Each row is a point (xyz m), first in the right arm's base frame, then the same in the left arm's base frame.
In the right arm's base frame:
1: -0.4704 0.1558 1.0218
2: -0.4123 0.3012 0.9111
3: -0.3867 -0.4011 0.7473
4: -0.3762 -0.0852 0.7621
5: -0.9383 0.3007 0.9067
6: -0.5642 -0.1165 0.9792
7: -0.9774 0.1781 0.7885
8: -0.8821 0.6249 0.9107
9: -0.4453 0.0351 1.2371
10: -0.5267 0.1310 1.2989
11: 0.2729 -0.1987 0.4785
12: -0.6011 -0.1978 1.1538
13: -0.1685 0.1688 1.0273
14: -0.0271 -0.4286 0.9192
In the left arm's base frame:
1: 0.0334 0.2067 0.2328
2: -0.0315 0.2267 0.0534
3: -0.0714 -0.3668 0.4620
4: -0.0856 -0.1399 0.2419
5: -0.3609 0.4875 0.3699
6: -0.0301 0.0389 0.4620
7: -0.4646 0.3616 0.4326
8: -0.3561 0.6922 0.1122
9: 0.2288 0.2142 0.3855
10: 0.2167 0.3537 0.3921
11: 0.1076 -0.6853 -0.1820
12: 0.0912 0.0854 0.6089
13: 0.2235 0.0675 0.0435
14: 0.2880 -0.4818 0.3309

